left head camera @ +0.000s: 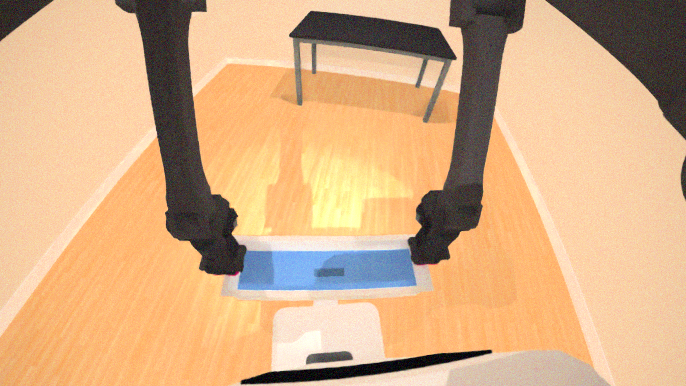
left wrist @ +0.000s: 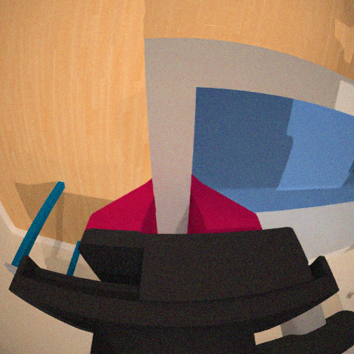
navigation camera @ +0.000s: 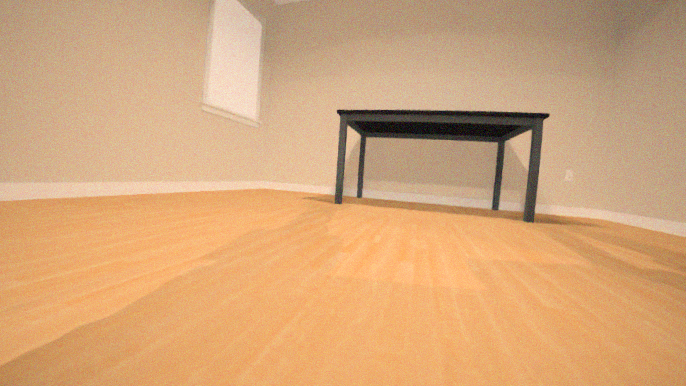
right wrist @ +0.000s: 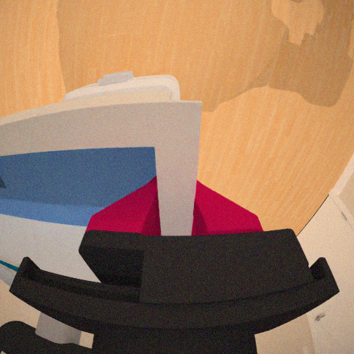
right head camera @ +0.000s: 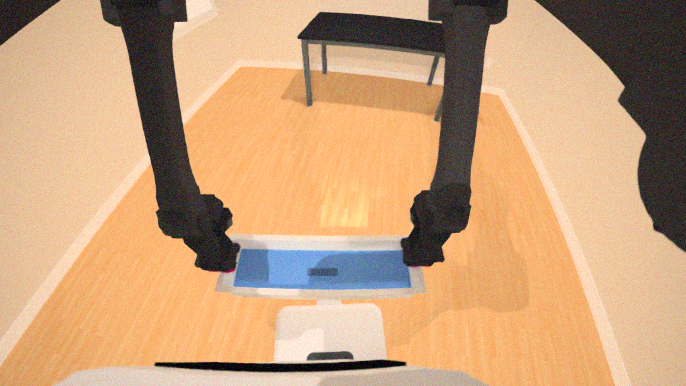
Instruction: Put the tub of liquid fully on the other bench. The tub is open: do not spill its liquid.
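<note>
The white tub with blue liquid is held in the air in front of my body and looks level. My left gripper is shut on the tub's left end wall. My right gripper is shut on its right end wall. The liquid lies inside the walls. The black-topped bench stands well ahead across the floor, a little right of the middle, at an angle.
Part of a bench with blue legs shows in the left wrist view. The wood floor stretches between the tub and the black bench. Walls stand on both sides and behind the black bench. A window is at the left.
</note>
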